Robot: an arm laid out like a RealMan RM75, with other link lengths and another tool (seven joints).
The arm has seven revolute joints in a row. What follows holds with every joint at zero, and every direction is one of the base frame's. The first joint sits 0.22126 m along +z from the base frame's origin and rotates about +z. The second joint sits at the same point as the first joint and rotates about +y. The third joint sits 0.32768 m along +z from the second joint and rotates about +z. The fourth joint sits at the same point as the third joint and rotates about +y. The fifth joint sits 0.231 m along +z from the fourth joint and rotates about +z. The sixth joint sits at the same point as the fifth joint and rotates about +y. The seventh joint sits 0.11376 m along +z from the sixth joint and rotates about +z. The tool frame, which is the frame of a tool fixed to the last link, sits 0.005 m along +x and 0.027 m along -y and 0.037 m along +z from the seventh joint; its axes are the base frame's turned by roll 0, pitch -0.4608 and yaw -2.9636 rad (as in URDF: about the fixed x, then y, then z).
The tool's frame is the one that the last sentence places.
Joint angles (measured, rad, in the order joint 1, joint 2, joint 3, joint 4, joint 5, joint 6, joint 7), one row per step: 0.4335 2.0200 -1.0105 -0.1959 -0.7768 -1.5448 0.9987; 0.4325 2.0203 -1.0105 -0.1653 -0.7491 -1.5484 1.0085; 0.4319 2.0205 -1.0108 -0.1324 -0.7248 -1.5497 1.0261; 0.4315 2.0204 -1.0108 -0.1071 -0.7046 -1.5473 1.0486; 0.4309 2.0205 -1.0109 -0.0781 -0.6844 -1.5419 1.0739; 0.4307 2.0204 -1.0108 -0.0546 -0.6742 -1.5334 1.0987; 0.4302 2.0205 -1.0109 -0.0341 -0.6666 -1.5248 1.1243
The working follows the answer.
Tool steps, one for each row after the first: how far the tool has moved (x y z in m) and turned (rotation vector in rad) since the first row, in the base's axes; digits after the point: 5 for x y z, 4 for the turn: 0.00594 -0.00397 -0.00192 -0.0005 0.0339 -0.0318; 0.01227 -0.00837 -0.00506 -0.0095 0.0717 -0.0672; 0.01768 -0.01168 -0.00754 -0.0201 0.1076 -0.0994; 0.02403 -0.01577 -0.01107 -0.0343 0.1463 -0.1378; 0.02930 -0.01920 -0.01503 -0.0533 0.1770 -0.1711; 0.03397 -0.02254 -0.01898 -0.0729 0.2064 -0.2017
Tool pose at each row, in the base's axes (x y z in m, rotation vector in rad; rounded; the steps above come from the unrounded poses): 0.38012 0.38515 -0.01892 -0.9745 -2.0173 -0.5771; 0.38606 0.38118 -0.02083 -1.0118 -1.9753 -0.5735; 0.39239 0.37678 -0.02398 -1.0574 -1.9317 -0.5612; 0.39780 0.37347 -0.02645 -1.0996 -1.8913 -0.5466; 0.40415 0.36938 -0.02999 -1.1497 -1.8465 -0.5300; 0.40942 0.36595 -0.03395 -1.1961 -1.8123 -0.5108; 0.41409 0.36261 -0.03790 -1.2394 -1.7801 -0.4902

